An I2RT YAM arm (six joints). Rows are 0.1 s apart.
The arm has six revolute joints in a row. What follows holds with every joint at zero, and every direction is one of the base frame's. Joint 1 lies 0.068 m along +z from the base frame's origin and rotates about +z. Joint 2 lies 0.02 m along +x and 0.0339 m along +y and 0.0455 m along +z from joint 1 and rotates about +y. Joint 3 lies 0.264 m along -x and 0.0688 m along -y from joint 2 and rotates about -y. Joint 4 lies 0.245 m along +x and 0.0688 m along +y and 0.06 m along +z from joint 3 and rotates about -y. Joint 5 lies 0.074 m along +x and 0.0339 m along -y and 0.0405 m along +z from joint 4 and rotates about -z. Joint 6 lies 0.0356 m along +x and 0.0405 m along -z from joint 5 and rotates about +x. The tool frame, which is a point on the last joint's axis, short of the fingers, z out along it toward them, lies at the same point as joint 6; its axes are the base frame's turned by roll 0, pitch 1.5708 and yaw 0 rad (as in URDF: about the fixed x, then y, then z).
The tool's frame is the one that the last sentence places.
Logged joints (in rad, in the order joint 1, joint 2, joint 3, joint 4, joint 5, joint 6), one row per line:
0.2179, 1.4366, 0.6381, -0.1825, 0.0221, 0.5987
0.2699, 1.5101, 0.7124, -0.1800, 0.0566, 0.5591
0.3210, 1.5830, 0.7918, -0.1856, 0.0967, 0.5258
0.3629, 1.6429, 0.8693, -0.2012, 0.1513, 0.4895
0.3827, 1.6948, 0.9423, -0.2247, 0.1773, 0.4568
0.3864, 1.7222, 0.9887, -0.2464, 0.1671, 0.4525
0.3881, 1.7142, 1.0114, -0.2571, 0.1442, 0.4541
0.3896, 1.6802, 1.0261, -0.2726, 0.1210, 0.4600
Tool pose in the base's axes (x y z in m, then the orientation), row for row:
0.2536, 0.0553, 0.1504, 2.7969, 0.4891, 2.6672
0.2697, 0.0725, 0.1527, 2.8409, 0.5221, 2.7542
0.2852, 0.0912, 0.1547, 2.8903, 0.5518, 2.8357
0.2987, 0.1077, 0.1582, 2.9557, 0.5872, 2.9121
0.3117, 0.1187, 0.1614, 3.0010, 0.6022, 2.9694
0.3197, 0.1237, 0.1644, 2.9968, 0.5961, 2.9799
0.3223, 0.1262, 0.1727, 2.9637, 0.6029, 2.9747
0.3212, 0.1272, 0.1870, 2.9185, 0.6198, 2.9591
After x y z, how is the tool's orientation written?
As angles about the fixed x, y, z axes (roll, pitch, yaw), in radians.
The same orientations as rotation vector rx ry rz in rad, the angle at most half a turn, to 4 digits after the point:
0.4963, 2.5289, 0.2847
0.3916, 2.5355, 0.2493
0.2987, 2.5366, 0.2085
0.2192, 2.5259, 0.1470
0.1623, 2.5235, 0.1098
0.1484, 2.5302, 0.1203
0.1405, 2.5196, 0.1588
0.1384, 2.4958, 0.2058

